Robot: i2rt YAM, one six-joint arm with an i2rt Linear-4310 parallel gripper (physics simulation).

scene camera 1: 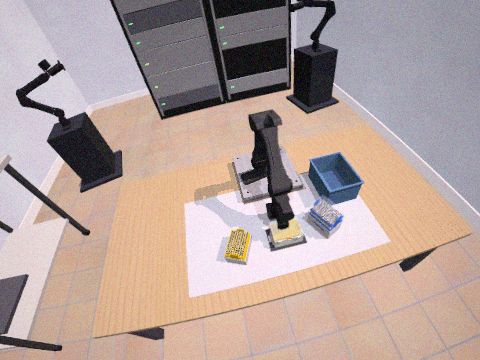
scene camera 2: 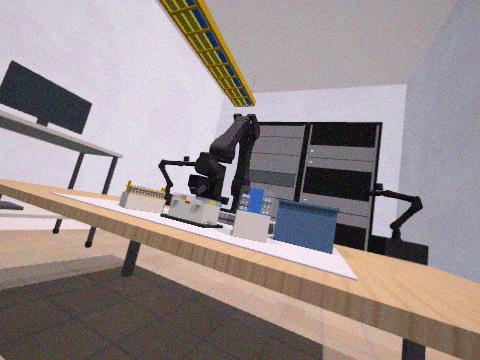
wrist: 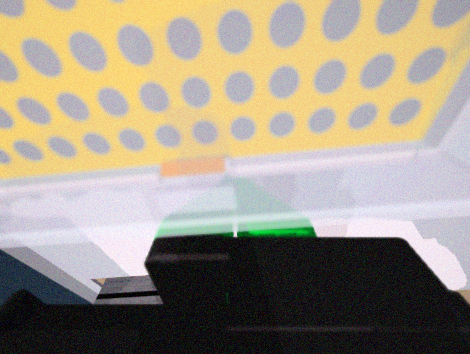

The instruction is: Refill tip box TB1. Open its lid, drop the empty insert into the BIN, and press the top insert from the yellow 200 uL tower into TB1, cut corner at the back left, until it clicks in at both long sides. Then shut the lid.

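Observation:
Tip box TB1 [scene camera 1: 287, 234] [scene camera 2: 193, 211] stands on a dark base in the middle of the white mat [scene camera 1: 221, 271]. Its yellow insert [wrist: 255, 102] with rows of grey holes looks pale, as if seen through the clear lid. My gripper [scene camera 1: 283, 225] [scene camera 2: 209, 196] [wrist: 234, 197] is shut and empty, its tips down at the box's back edge. In the wrist view the green fingertips look faded behind a clear pane, just below an orange tab [wrist: 193, 166]. The yellow 200 uL tower [scene camera 1: 237, 244] [scene camera 2: 143, 198] stands to the left. The blue BIN [scene camera 1: 335, 176] [scene camera 2: 306, 225] stands at the back right.
A blue tip tower [scene camera 1: 326, 215] [scene camera 2: 253, 216] stands between TB1 and the bin. The arm's grey base plate [scene camera 1: 246, 171] is behind the mat. Server racks [scene camera 1: 203, 46] and other arms on black pedestals [scene camera 1: 314, 76] stand on the floor beyond the table.

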